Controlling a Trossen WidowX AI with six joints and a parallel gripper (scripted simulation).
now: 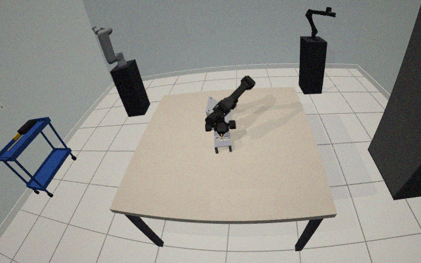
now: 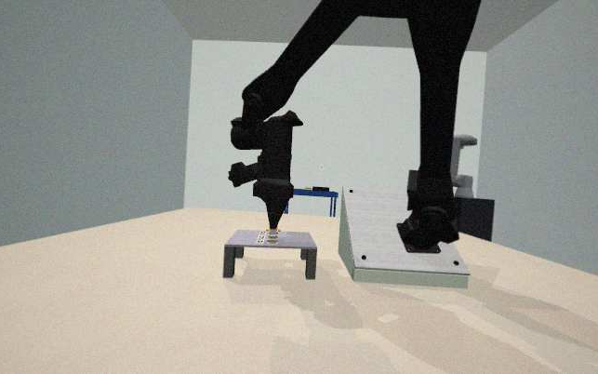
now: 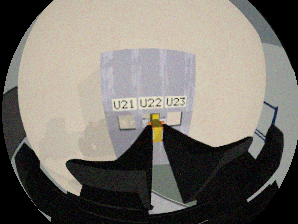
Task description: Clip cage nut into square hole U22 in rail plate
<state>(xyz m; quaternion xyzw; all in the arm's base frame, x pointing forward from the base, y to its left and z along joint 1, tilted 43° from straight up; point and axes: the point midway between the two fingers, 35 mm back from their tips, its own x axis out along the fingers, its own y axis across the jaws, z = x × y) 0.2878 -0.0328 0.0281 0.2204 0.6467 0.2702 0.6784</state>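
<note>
The cage nut is 10 mm below my gripper tip.
</note>
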